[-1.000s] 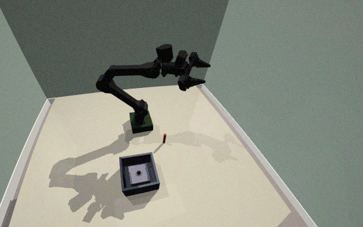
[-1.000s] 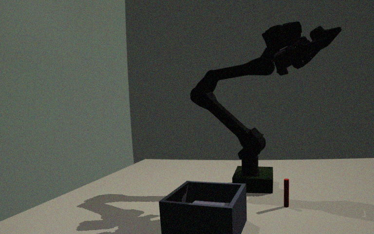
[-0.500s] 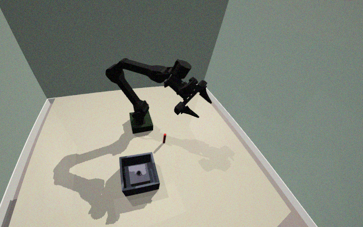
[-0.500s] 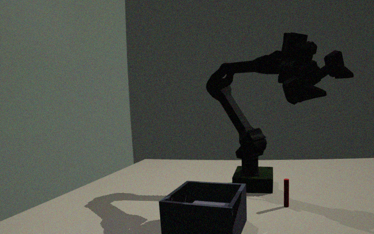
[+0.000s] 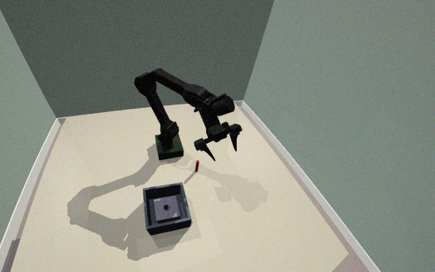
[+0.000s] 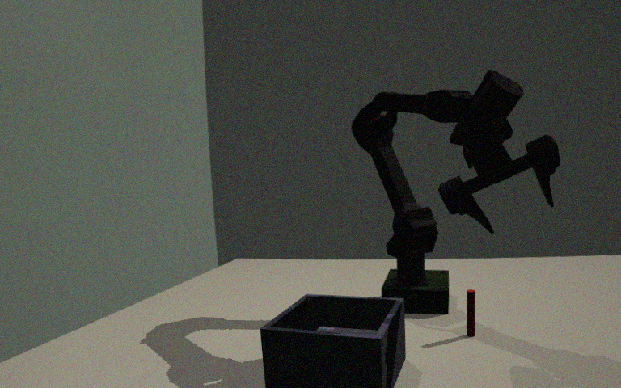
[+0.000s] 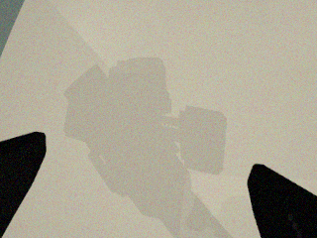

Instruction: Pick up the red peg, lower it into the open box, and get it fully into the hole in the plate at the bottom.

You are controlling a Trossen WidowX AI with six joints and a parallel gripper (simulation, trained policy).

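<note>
The red peg is 100 mm behind my gripper tip, 60 mm to the right of it and 170 mm below it. Round my gripper tip: grey plate: 50 mm ahead, 260 mm to the right, 170 mm below; then dark blue box: 50 mm ahead, 260 mm to the right, 190 mm below.
</note>
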